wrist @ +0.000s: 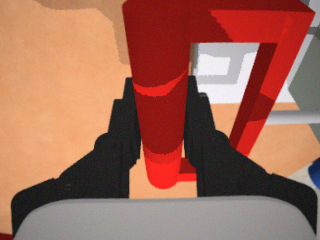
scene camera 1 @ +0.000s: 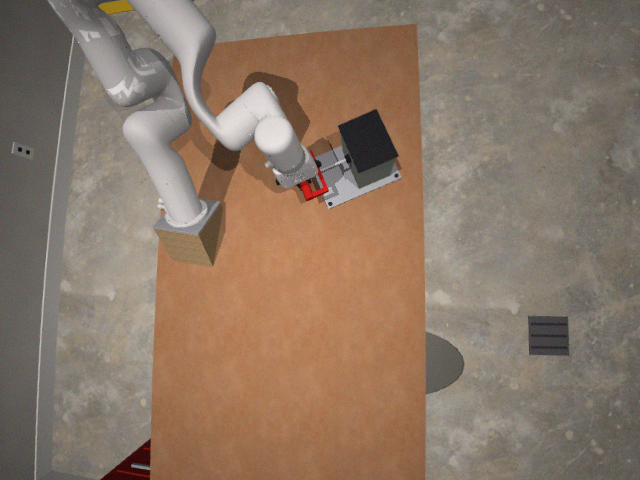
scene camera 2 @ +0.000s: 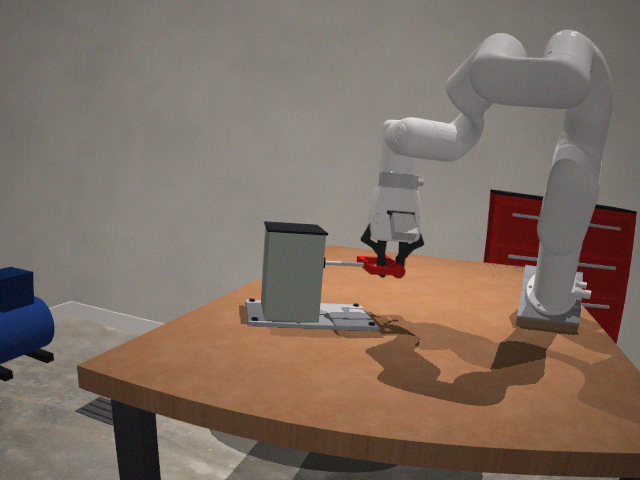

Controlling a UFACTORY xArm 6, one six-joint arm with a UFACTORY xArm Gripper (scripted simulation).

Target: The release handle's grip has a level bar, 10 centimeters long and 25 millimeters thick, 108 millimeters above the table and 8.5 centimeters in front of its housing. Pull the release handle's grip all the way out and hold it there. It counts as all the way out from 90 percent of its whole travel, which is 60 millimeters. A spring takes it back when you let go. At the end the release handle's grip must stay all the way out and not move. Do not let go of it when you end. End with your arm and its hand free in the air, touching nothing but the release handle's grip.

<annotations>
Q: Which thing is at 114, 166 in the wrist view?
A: My gripper.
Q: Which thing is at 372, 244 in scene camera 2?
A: My gripper.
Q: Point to a grey base plate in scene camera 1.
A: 339, 179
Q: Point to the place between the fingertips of my gripper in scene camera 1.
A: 303, 181
</annotations>
